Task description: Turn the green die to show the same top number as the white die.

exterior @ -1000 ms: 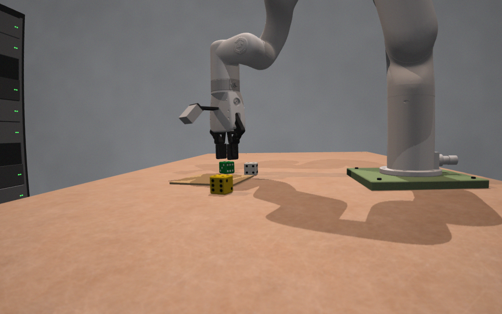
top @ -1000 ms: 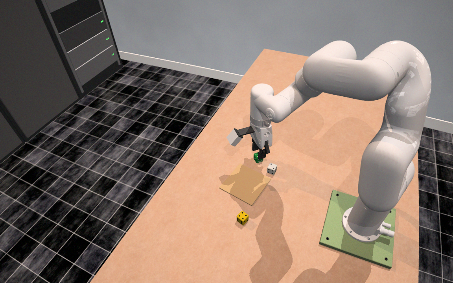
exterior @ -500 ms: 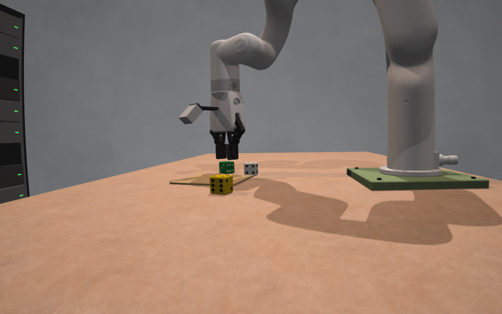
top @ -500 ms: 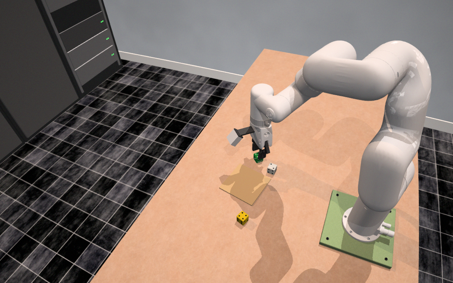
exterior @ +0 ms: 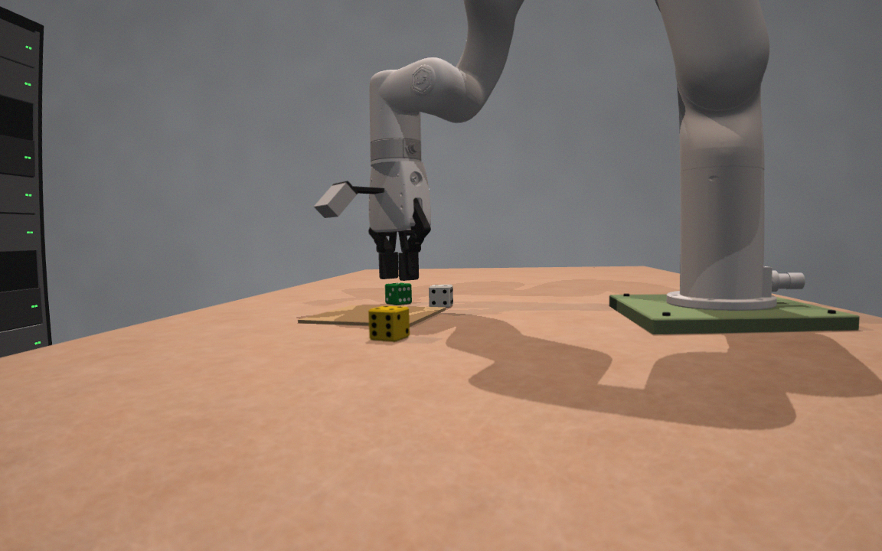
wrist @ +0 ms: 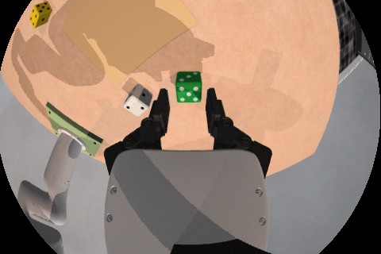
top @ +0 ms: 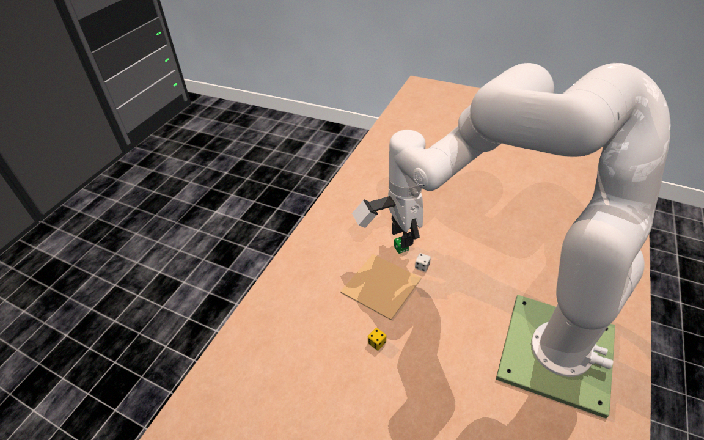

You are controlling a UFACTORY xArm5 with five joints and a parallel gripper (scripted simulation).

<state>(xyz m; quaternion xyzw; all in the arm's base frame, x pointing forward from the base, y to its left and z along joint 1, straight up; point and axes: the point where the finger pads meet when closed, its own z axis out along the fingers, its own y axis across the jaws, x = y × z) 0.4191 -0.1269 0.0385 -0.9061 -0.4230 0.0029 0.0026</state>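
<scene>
My gripper is now 40 mm above the green die. From my hand the other things lie so: tan mat (130 mm to the left, 50 mm below); then white die (70 mm behind, 30 mm to the left, 40 mm below); then yellow die (60 mm behind, 270 mm to the left, 40 mm below).
</scene>
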